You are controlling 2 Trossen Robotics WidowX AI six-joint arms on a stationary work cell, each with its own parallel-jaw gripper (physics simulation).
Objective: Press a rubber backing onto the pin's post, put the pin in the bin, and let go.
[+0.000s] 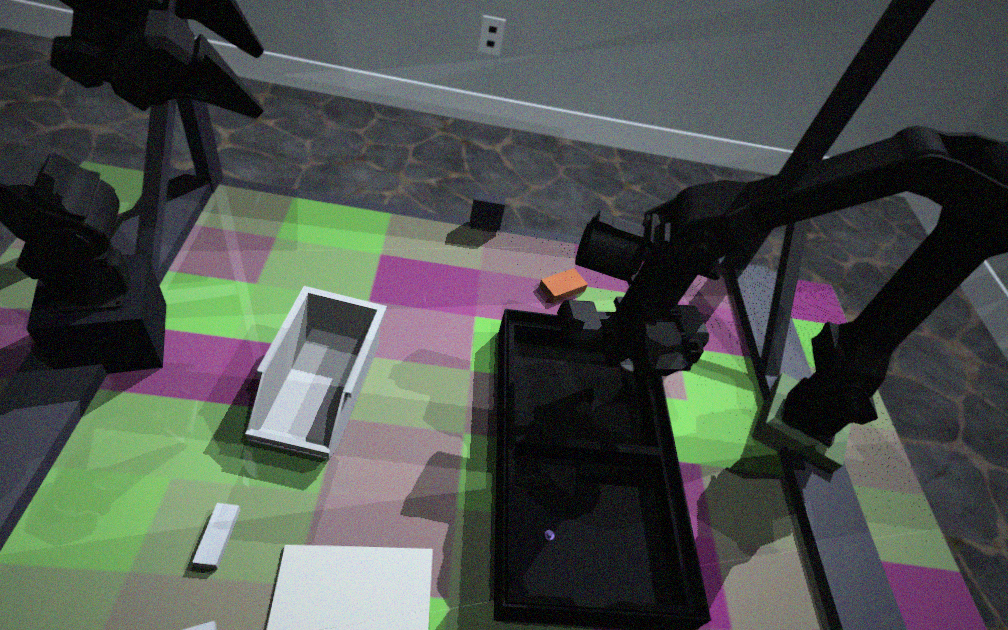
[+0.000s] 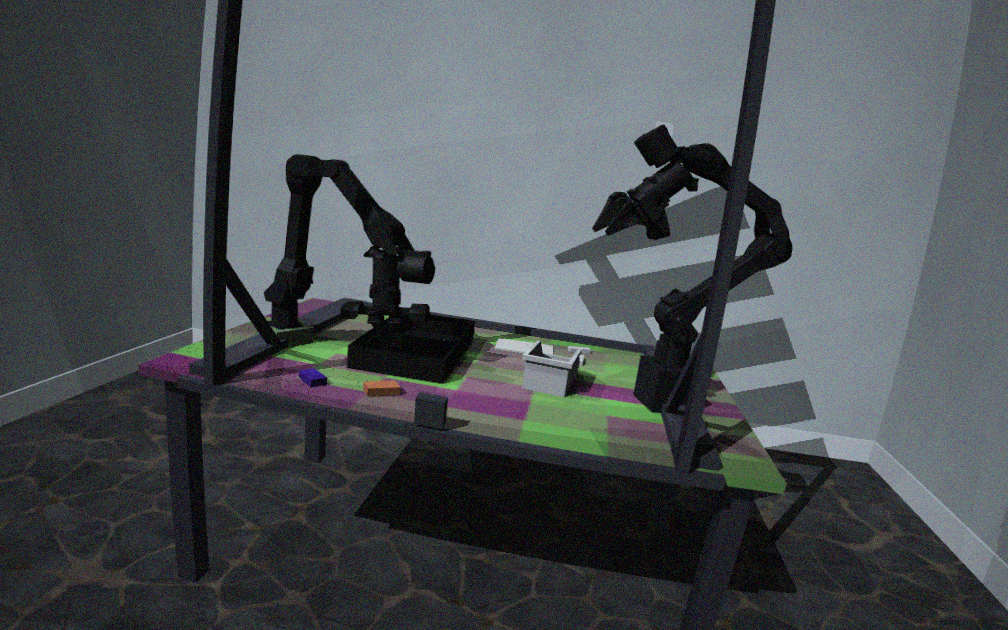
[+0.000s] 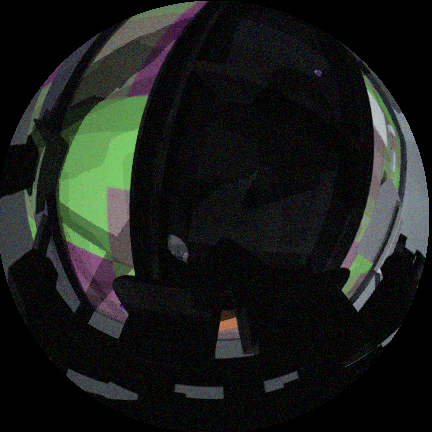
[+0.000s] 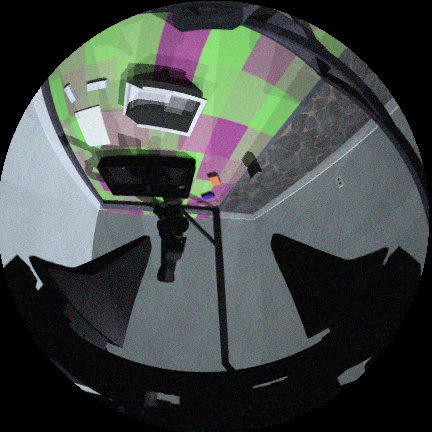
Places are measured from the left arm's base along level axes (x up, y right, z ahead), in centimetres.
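Where they show: left gripper, between the fingertips: (image 1: 609, 364) (image 2: 385, 349) (image 3: 224, 243) (image 4: 175, 187); right gripper, between the fingertips: (image 1: 260, 82) (image 2: 599, 231) (image 4: 211, 241); left arm's base, origin of its link: (image 1: 810, 416) (image 2: 284, 324) (image 3: 28, 164); right arm's base, origin of its link: (image 1: 91, 288) (image 2: 671, 363).
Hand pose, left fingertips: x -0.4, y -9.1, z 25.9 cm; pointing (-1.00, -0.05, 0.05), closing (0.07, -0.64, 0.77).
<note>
Things, the pixels of their top centre, and the offset from my left fingertips. "pt": a spot on its surface instead.
- long black tray, centre of its top: (image 3: 317, 97) (image 1: 591, 439) (image 2: 418, 331) (image 4: 145, 183) dy -12.9, dx +1.7, dz -2.7 cm
- tiny purple piece, centre of its top: (image 1: 550, 533) (image 3: 319, 71) dy -23.7, dx -2.2, dz -3.9 cm
- small pale grey piece, centre of its top: (image 3: 177, 254) (image 1: 626, 357) dy +4.4, dx -2.0, dz -1.6 cm
- white bin, a spot on its surface: (image 1: 270, 388) pt dy -28.7, dx +0.4, dz +31.4 cm
- orange block, centre of its top: (image 1: 564, 281) (image 3: 226, 324) (image 2: 381, 384) (image 4: 214, 180) dy +11.7, dx -1.8, dz +12.2 cm
- blue block, centre of its top: (image 2: 312, 373) (image 4: 207, 196) dy +19.2, dx -2.0, dz +0.2 cm
- dark cube, centre of its top: (image 1: 489, 198) (image 2: 432, 396) (image 4: 255, 175) dy +15.8, dx +2.3, dz +29.1 cm
- white sheet, centre of its top: (image 1: 353, 598) (image 2: 524, 346) (image 4: 91, 128) dy -40.4, dx -2.9, dz +9.8 cm
- white bar, centre of its top: (image 1: 216, 532) (image 4: 95, 85) (image 3: 393, 160) dy -43.0, dx -2.2, dz +24.8 cm
A long black tray (image 1: 499, 438) (image 2: 402, 363) (image 3: 144, 181) (image 4: 102, 177) lies on the patchwork table. A tiny purple piece (image 1: 549, 535) (image 3: 318, 73) lies on the tray floor near its front end. My left gripper (image 1: 627, 359) (image 2: 390, 315) (image 3: 224, 243) is shut and empty, low over the tray's far end. A small pale grey piece (image 3: 177, 245) shows just beside its fingers; I cannot tell what it is. The white bin (image 1: 270, 388) (image 2: 545, 378) (image 4: 160, 93) stands apart from the tray. My right gripper (image 2: 614, 219) (image 4: 211, 241) is open and empty, high in the air.
An orange block (image 1: 564, 283) (image 2: 383, 388) (image 3: 227, 324) (image 4: 214, 179) lies behind the tray. A blue block (image 2: 312, 375) (image 4: 207, 196) and a dark cube (image 1: 487, 215) (image 2: 430, 409) sit near the table edge. A white sheet (image 1: 352, 588) and a white bar (image 1: 215, 534) lie at the front.
</note>
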